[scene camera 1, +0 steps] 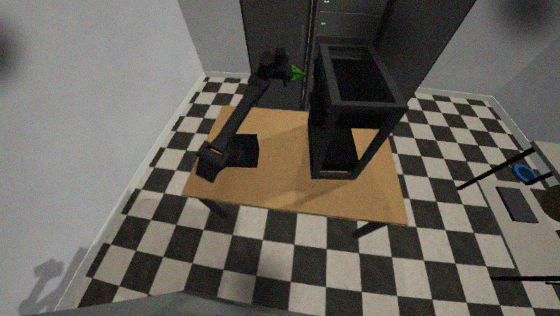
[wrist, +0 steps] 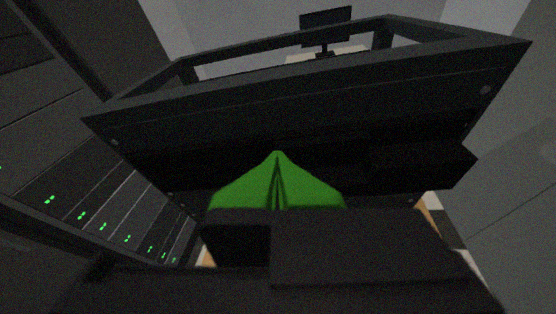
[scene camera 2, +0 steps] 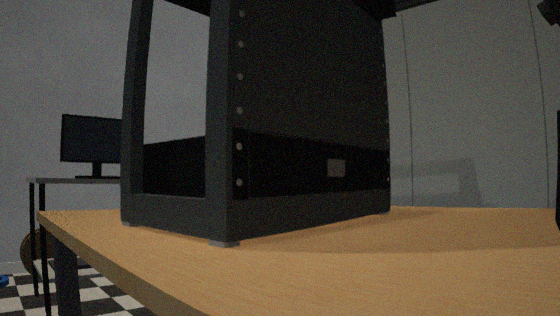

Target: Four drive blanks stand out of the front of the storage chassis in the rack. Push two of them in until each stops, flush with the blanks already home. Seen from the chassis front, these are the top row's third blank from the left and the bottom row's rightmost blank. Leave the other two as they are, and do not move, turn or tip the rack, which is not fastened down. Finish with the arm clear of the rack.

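Frame: origin at the arm's base, x ahead, y left, z up, level; millimetres.
Where they show: gripper, between the fingertips: [scene camera 1: 305, 75] [wrist: 277, 157]; arm's base, origin of its link: [scene camera 1: 238, 152].
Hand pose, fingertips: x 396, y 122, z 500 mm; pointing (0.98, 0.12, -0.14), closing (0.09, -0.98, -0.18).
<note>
Each offset is from my fingertips to the top centre of the thing. "spot": to the spot under its first point. Level surfaces: height alone.
The dark rack [scene camera 1: 370, 106] [scene camera 2: 219, 125] [wrist: 300, 75] stands upright on the table. The storage chassis {spot: dx +44, dy -151, dz -66 mm} [wrist: 425, 162] is a near-black block in deep shadow below the rack's top bar in the wrist view. Its blanks cannot be told apart, so which ones stand out or sit flush is not visible. My gripper [scene camera 1: 303, 74] [wrist: 277, 157] is shut and empty, its green fingertips together. It points at the rack's front from the left in scene camera 1, near the upper part, with a small gap showing there. In the wrist view the fingertips overlap the dark chassis area and hide part of it.
The wooden table {dz -582 mm} [scene camera 1: 280, 185] [scene camera 2: 350, 280] carries the arm base and the rack. A low black panel with a grey label {spot: dx +80, dy +18, dz -480 mm} [scene camera 2: 336, 168] sits in the rack's bottom. A tall cabinet with green lights [scene camera 1: 350, 22] [wrist: 105, 200] stands behind. A side desk [scene camera 1: 530, 250] is at the right.
</note>
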